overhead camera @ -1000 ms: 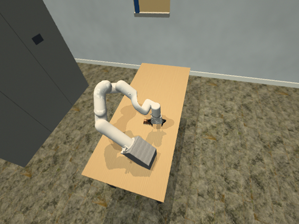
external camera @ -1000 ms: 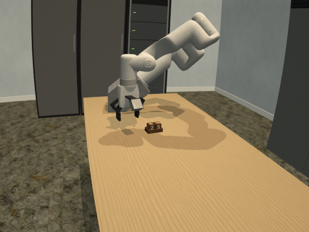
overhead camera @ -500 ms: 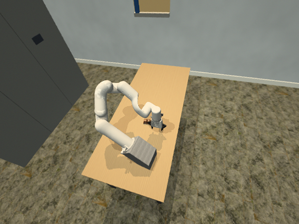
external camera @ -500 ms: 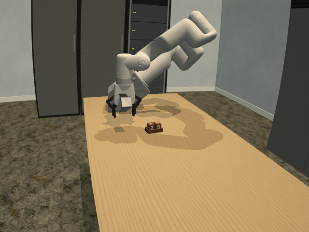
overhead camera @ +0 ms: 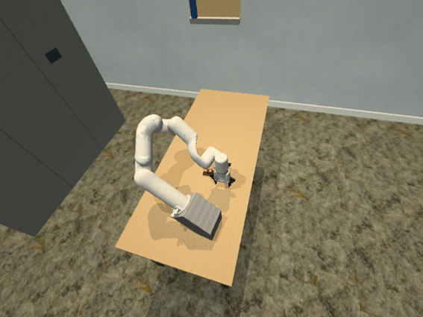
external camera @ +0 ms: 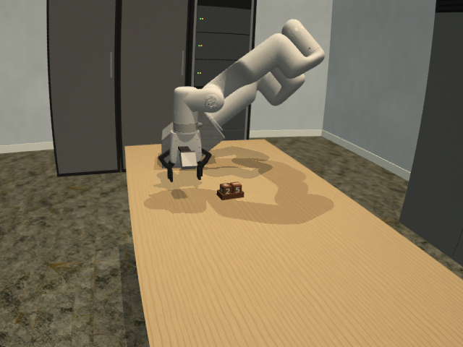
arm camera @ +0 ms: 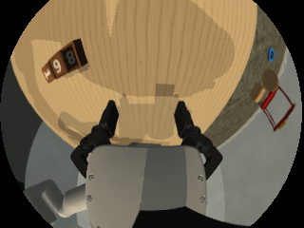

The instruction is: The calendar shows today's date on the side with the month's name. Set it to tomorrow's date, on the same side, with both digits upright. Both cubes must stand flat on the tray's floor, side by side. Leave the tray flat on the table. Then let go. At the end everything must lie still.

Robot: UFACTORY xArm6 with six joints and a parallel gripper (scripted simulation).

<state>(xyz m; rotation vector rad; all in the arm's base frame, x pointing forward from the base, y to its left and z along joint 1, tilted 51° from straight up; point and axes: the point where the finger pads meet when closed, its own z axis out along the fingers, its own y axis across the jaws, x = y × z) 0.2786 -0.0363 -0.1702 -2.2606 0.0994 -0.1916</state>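
My gripper is now 80 mm short of the brown calendar tray, 130 mm to the right of it and 40 mm above it.
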